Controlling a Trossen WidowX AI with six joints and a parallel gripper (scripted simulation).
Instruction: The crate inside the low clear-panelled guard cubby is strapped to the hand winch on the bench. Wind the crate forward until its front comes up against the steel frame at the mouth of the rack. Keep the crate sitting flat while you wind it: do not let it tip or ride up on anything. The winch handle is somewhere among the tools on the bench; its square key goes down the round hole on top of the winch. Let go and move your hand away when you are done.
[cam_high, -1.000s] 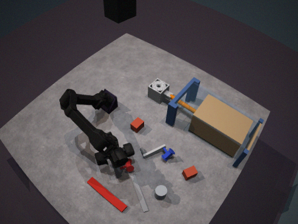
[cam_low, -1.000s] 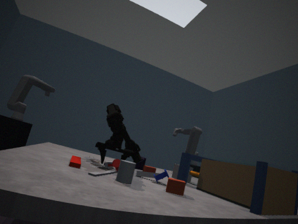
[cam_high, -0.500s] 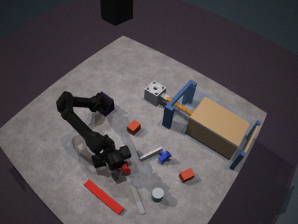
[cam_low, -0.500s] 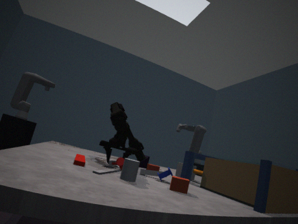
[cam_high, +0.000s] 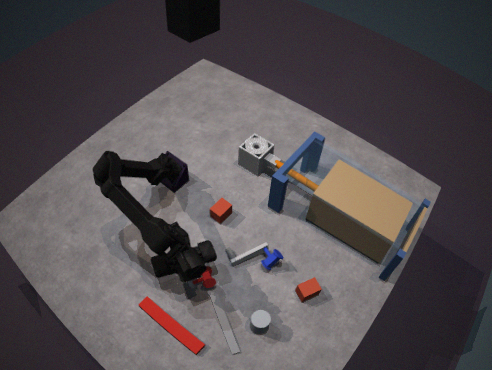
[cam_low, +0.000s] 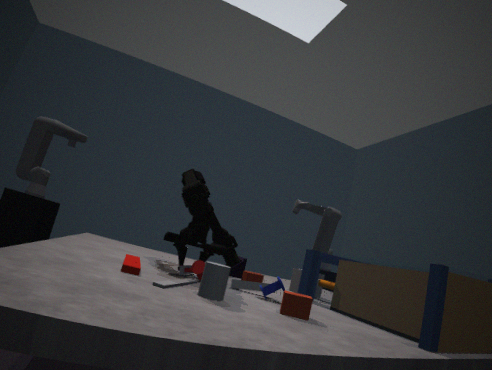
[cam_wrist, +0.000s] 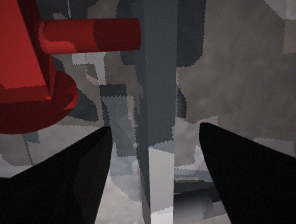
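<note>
My gripper tip is 1 cm short of the winch handle with red knob and 1 cm below it. The rest, counted from my gripper tip: blue t-shaped piece (15 cm ahead, 22 cm to the left, 2 cm above); grey strip (20 cm ahead, 3 cm to the right, 1 cm below); long red bar (10 cm ahead, 16 cm to the right).
</note>
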